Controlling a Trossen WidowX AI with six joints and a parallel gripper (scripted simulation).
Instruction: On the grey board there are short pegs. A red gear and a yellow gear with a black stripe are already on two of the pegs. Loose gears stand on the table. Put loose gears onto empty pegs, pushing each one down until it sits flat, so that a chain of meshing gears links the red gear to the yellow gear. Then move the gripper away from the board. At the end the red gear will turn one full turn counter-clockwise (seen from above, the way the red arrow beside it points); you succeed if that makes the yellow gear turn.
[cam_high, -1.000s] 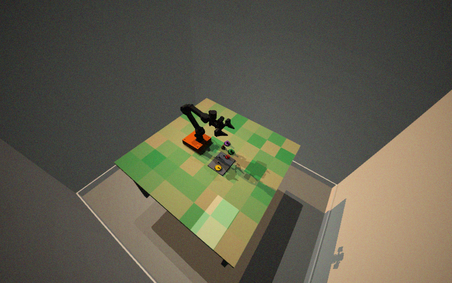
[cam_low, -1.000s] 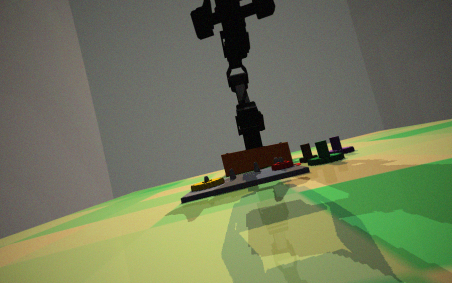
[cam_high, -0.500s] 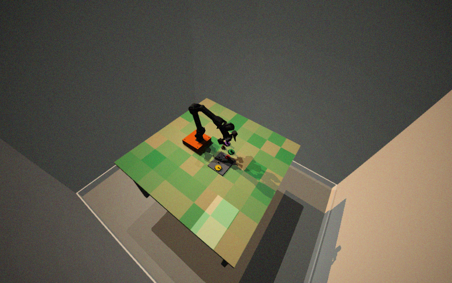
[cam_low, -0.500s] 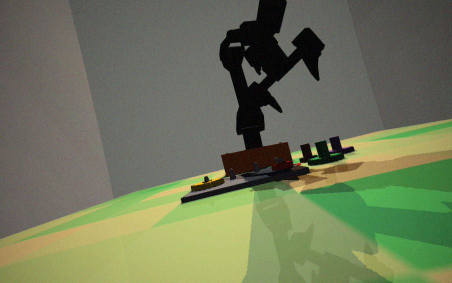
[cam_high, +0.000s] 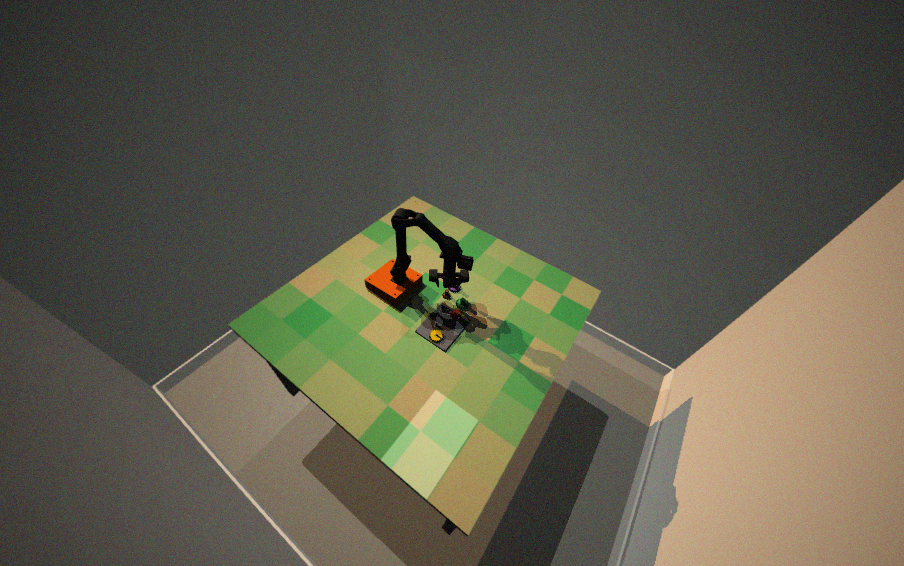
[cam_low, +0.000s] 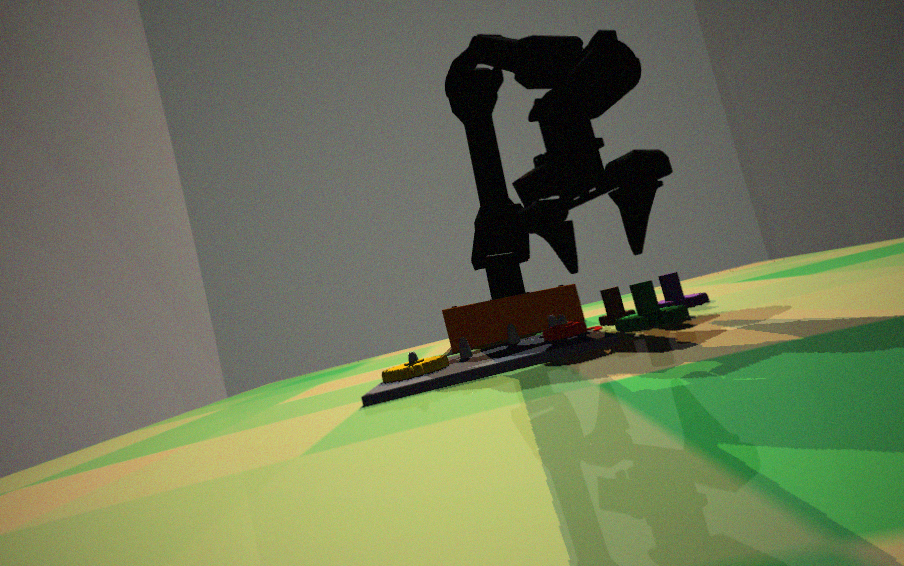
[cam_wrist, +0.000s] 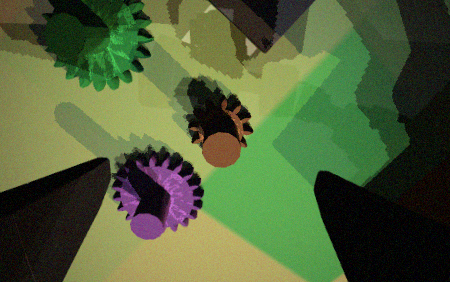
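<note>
Now: the brown gear 50 mm below my gripper tip. Also, from my gripper tip: red arrow: 100 mm ahead, 50 mm to the right, 60 mm below; purple gear: 70 mm to the left, 50 mm below; green gear: 90 mm ahead, 50 mm below.
</note>
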